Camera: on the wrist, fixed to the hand. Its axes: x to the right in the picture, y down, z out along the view.
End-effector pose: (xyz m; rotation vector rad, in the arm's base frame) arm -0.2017 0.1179 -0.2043 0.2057 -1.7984 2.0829
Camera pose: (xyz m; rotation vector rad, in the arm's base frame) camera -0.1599 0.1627 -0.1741 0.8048 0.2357 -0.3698
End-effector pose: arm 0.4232 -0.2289 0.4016 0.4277 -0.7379 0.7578
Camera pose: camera 0.4692 -0.2437 0.3533 0.5166 1.0799 -1.8698
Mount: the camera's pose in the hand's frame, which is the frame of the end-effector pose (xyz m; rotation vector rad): -0.0193 -0.0484 -0.0442 0.0682 -0.9215 2.9893
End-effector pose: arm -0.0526 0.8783 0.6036 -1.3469 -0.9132 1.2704
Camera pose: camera -0.0066 0.8609 0.6510 0.4625 -0.9109 -1.5447
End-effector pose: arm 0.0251 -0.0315 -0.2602 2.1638 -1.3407 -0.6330
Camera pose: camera 0.0773 0.0123 -0.2553 -1.6028 -2.5569 0.0587
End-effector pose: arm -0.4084 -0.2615 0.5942 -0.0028 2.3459 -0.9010
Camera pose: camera -0.4272 -0.2678 0.6596 1.7568 -0.2138 0.6384
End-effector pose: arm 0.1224 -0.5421 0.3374 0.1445 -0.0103 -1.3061
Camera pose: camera 0.0748 -0.5314 0.2896 -0.3869 -0.7254 1.7117
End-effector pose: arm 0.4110 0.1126 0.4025 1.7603 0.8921 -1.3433
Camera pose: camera 0.3856 0.1728 0.4225 0.4429 -1.7988 0.3238
